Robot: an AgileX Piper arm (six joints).
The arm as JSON. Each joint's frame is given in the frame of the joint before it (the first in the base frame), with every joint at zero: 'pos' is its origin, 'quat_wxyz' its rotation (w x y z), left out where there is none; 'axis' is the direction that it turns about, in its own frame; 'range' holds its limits. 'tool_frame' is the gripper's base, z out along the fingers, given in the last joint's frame.
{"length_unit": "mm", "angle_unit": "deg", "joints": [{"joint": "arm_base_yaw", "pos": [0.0, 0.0, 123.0], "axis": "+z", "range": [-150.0, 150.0]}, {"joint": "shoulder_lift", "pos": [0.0, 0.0, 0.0], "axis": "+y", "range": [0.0, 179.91]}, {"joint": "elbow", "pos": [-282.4, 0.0, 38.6], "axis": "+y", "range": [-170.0, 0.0]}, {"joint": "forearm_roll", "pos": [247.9, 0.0, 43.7], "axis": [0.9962, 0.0, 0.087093], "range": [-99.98, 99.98]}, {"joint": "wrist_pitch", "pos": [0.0, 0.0, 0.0], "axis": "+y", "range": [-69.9, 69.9]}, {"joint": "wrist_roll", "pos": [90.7, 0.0, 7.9], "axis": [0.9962, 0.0, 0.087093], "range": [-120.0, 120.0]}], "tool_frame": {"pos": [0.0, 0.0, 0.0], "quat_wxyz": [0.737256, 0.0, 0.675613, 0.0]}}
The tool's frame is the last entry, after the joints.
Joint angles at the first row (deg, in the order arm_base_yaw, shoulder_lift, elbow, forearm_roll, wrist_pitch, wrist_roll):
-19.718 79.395 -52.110 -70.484 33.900 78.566
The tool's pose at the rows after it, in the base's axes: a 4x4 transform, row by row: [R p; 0 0 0 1], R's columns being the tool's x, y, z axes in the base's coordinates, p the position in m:
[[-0.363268, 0.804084, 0.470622, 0.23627], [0.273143, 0.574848, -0.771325, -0.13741], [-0.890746, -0.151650, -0.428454, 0.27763], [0, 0, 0, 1]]
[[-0.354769, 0.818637, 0.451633, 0.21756], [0.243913, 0.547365, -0.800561, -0.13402], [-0.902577, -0.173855, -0.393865, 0.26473], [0, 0, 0, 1]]
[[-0.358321, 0.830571, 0.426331, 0.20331], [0.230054, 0.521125, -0.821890, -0.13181], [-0.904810, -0.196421, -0.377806, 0.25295], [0, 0, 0, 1]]
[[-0.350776, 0.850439, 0.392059, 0.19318], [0.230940, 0.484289, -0.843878, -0.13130], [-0.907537, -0.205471, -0.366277, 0.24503], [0, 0, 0, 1]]
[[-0.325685, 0.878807, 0.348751, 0.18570], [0.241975, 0.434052, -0.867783, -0.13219], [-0.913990, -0.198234, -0.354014, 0.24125], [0, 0, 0, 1]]
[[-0.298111, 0.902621, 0.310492, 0.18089], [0.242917, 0.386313, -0.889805, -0.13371], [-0.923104, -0.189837, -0.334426, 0.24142], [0, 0, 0, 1]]
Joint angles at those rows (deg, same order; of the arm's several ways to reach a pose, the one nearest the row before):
-19.148 76.095 -45.205 -81.990 35.446 89.967
-19.103 73.670 -39.200 -89.624 37.494 97.814
-19.099 72.302 -34.753 -93.863 39.688 102.480
-19.072 71.726 -31.981 -95.749 42.286 105.770
-19.051 71.521 -30.534 -95.959 45.256 108.394
-19.042 71.420 -30.029 -95.958 48.058 110.221

